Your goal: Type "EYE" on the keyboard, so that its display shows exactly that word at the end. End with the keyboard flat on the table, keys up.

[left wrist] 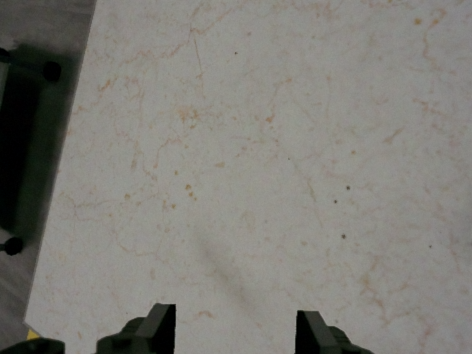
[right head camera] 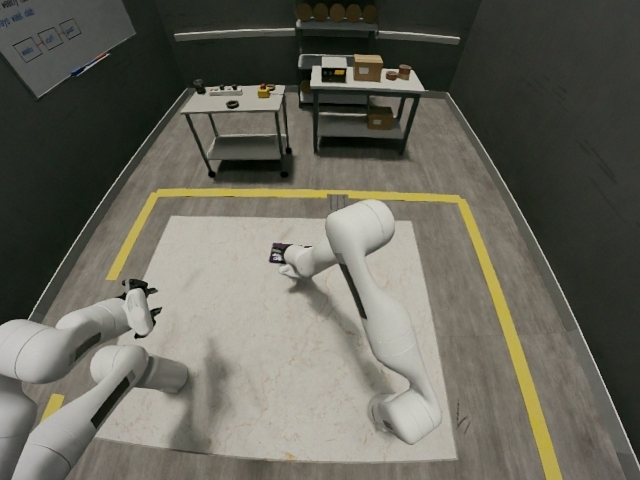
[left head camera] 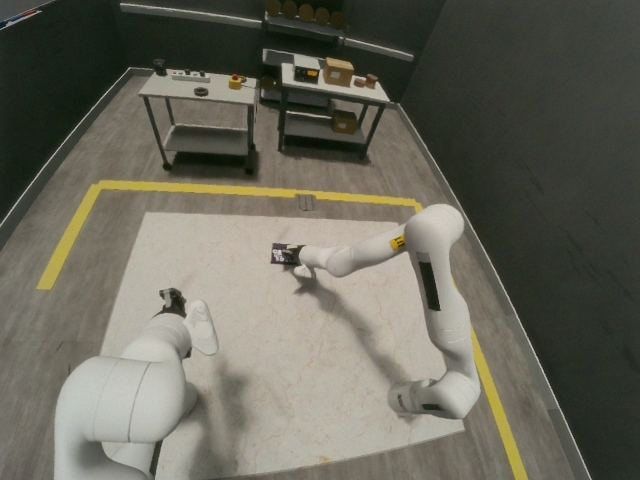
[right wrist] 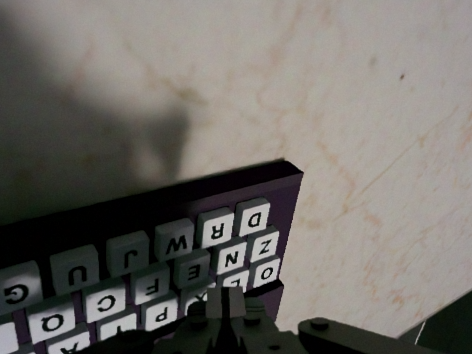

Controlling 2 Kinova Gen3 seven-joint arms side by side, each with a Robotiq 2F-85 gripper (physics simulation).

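The dark purple keyboard (left head camera: 276, 260) (right head camera: 273, 258) (right wrist: 289, 200) lies flat, keys up, on the pale table. In the right wrist view its letters appear upside down; the E key (right wrist: 193, 271) is in the middle row, and the Y key (right wrist: 118, 326) is partly hidden. My right gripper (right wrist: 226, 312) is shut and empty, pointing down over the keyboard; its tips cover part of the row with L and X in that view. I cannot tell whether they touch a key. The display's text is not readable. My left gripper (right head camera: 157, 301) (left wrist: 235, 336) is open and empty, above the table's left part, away from the keyboard.
The table top (left head camera: 248, 335) (right head camera: 258, 351) carries both arm bases. My right arm reaches across its right part to the keyboard. Behind it stand a wheeled cart (left head camera: 199, 95) (right head camera: 248, 106) and a workbench (left head camera: 336, 90) (right head camera: 356, 85) holding boxes.
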